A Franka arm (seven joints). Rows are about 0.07 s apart.
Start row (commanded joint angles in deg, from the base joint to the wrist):
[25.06, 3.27, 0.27, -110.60, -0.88, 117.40, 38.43]
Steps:
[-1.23, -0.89, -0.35, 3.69, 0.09, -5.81, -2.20]
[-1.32, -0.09, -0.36, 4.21, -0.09, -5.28, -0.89]
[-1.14, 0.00, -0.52, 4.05, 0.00, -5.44, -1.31]
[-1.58, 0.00, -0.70, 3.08, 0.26, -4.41, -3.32]
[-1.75, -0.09, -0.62, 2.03, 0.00, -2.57, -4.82]
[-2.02, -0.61, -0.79, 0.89, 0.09, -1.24, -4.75]
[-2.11, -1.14, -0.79, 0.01, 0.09, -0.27, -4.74]
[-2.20, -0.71, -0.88, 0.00, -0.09, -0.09, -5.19]
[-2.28, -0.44, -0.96, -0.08, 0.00, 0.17, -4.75]
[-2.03, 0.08, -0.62, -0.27, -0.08, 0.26, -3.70]
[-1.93, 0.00, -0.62, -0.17, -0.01, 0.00, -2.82]
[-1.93, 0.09, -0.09, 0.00, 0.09, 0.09, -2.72]
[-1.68, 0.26, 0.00, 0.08, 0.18, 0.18, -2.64]
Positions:
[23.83, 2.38, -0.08, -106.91, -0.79, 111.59, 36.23]
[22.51, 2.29, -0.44, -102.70, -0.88, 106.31, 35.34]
[21.37, 2.29, -0.96, -98.65, -0.88, 100.87, 34.03]
[19.79, 2.29, -1.66, -95.57, -0.62, 96.46, 30.71]
[18.04, 2.20, -2.28, -93.54, -0.62, 93.89, 25.89]
[16.02, 1.59, -3.07, -92.65, -0.53, 92.65, 21.14]
[13.91, 0.45, -3.86, -92.64, -0.44, 92.38, 16.40]
[11.71, -0.26, -4.74, -92.64, -0.53, 92.29, 11.21]
[9.43, -0.70, -5.70, -92.72, -0.53, 92.46, 6.46]
[7.40, -0.62, -6.32, -92.99, -0.61, 92.72, 2.76]
[5.47, -0.62, -6.94, -93.16, -0.62, 92.72, -0.06]
[3.54, -0.53, -7.03, -93.16, -0.53, 92.81, -2.78]
[1.86, -0.27, -7.03, -93.08, -0.35, 92.99, -5.42]

